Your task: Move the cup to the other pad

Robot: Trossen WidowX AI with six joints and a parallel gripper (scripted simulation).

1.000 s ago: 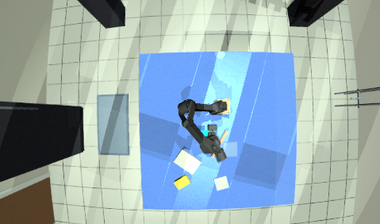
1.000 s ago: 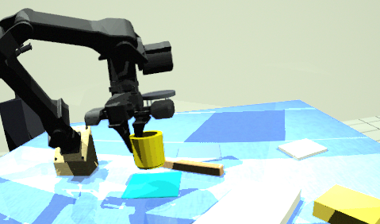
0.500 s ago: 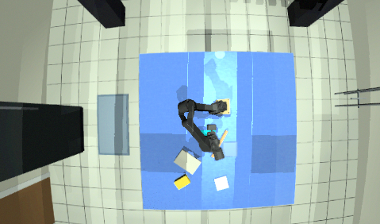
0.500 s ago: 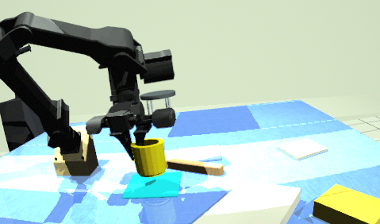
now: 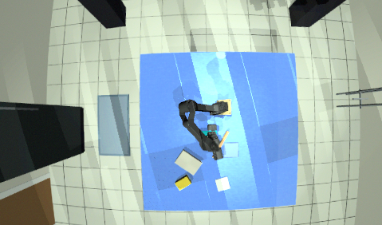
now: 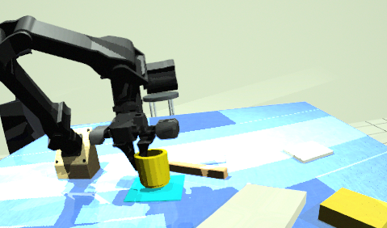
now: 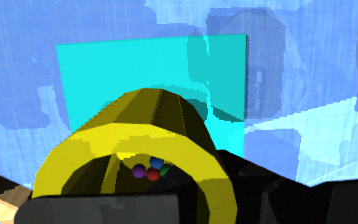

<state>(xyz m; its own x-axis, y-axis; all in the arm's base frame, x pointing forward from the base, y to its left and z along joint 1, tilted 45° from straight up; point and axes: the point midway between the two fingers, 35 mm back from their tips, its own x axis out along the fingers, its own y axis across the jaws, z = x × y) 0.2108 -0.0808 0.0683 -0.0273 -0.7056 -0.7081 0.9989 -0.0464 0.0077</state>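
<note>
Right now my gripper tip is 2 cm short of the yellow cup. Round my gripper tip: pale blue pad (17 cm to the left, 13 cm ahead, 5 cm below); wooden bar (8 cm to the left, 8 cm ahead, 4 cm below); bright cyan pad (5 cm below, 3 cm ahead).
</note>
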